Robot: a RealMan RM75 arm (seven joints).
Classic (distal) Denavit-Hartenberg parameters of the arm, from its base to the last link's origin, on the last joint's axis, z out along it. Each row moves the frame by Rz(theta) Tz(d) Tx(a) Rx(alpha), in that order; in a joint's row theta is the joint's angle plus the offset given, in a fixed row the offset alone. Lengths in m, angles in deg.
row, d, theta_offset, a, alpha
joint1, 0.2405, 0, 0, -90
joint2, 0, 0, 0, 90
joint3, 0.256, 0, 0, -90
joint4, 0, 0, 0, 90
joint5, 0.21, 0, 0, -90
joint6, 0, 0, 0, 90
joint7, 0.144, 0, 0, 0
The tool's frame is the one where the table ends.
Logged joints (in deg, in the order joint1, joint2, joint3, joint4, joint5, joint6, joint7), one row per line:
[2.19, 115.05, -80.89, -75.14, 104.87, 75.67, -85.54]
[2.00, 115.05, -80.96, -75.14, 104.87, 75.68, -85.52]
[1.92, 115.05, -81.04, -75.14, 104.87, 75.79, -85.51]
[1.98, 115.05, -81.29, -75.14, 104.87, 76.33, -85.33]
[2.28, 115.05, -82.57, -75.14, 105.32, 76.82, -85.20]
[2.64, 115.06, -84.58, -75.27, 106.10, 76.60, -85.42]
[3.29, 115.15, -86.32, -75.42, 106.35, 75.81, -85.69]
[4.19, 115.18, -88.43, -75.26, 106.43, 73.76, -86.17]
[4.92, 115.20, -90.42, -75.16, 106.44, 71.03, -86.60]
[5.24, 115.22, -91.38, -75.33, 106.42, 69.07, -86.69]
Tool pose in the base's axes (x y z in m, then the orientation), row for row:
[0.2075, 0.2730, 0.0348, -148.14, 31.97, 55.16]
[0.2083, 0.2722, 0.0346, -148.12, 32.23, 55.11]
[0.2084, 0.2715, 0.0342, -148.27, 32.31, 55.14]
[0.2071, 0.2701, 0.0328, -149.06, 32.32, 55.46]
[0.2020, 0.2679, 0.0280, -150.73, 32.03, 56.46]
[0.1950, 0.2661, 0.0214, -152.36, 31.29, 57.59]
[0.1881, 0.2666, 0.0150, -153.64, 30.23, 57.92]
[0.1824, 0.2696, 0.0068, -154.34, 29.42, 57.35]
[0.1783, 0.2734, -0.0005, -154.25, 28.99, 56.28]
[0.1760, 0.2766, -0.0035, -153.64, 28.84, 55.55]
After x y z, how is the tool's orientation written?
As a rotation vector, in degrees.
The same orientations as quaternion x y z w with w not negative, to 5 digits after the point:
[-0.90631, 0.19559, 0.33747, 0.16267]
[-0.90612, 0.19717, 0.33713, 0.16253]
[-0.90633, 0.19750, 0.33705, 0.16111]
[-0.90752, 0.19677, 0.33765, 0.15390]
[-0.90964, 0.19330, 0.34073, 0.13819]
[-0.91163, 0.18722, 0.34458, 0.12309]
[-0.91429, 0.17990, 0.34468, 0.11360]
[-0.91707, 0.17481, 0.34077, 0.11096]
[-0.91892, 0.17270, 0.33528, 0.11549]
[-0.91910, 0.17253, 0.33231, 0.12274]

